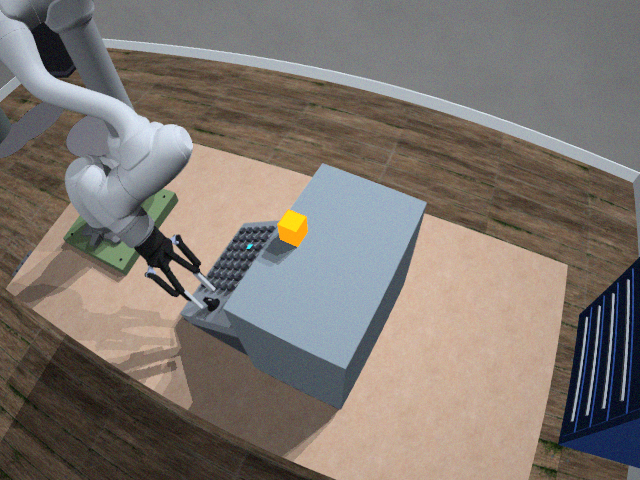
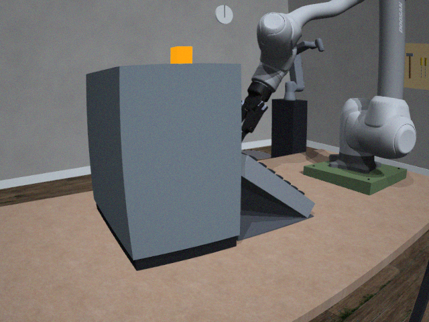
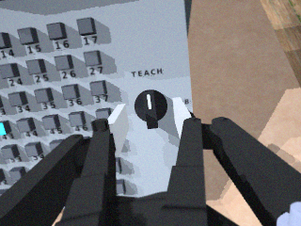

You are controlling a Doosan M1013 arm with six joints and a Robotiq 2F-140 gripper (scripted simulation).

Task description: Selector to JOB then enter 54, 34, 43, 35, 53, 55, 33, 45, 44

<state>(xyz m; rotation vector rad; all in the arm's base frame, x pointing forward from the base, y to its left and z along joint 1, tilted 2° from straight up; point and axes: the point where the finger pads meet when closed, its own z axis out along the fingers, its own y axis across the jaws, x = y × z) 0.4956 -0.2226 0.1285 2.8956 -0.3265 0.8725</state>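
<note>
My gripper is now 3 cm short of the black selector knob, 1 cm to the left of it and 4 cm above it. Also, from my hand: key: 7 cm ahead, 18 cm to the left, 5 cm below.
</note>
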